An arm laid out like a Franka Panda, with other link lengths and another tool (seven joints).
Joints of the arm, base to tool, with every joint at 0 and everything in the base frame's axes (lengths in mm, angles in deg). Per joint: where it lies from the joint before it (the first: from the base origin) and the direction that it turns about. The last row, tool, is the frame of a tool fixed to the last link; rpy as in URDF.
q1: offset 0.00 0.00 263.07 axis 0 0 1
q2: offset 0.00 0.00 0.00 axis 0 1 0
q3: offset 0.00 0.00 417.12 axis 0 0 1
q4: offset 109.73 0.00 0.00 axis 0 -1 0
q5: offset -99.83 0.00 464.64 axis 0 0 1
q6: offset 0.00 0.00 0.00 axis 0 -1 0
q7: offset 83.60 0.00 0.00 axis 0 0 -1
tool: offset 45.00 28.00 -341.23 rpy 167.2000 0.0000 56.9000
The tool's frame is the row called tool.
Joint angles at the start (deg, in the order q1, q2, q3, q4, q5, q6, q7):
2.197 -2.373 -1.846 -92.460 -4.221 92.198 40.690
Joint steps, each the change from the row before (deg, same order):
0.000 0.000 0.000 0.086 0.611 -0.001 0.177
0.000 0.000 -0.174 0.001 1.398 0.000 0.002
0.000 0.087 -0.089 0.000 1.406 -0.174 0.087
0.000 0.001 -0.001 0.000 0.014 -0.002 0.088
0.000 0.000 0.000 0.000 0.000 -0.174 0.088
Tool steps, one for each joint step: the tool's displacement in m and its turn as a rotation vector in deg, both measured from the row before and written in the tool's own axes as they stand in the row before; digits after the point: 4 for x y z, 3 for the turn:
0.0013 -0.0029 -0.0015 0.563 0.199 0.257
0.0016 -0.0057 -0.0011 1.345 0.318 0.308
0.0012 -0.0073 0.0000 1.421 0.080 0.249
0.0000 0.0000 0.0000 0.014 -0.019 0.087
-0.0010 -0.0003 0.0004 0.047 -0.183 0.049

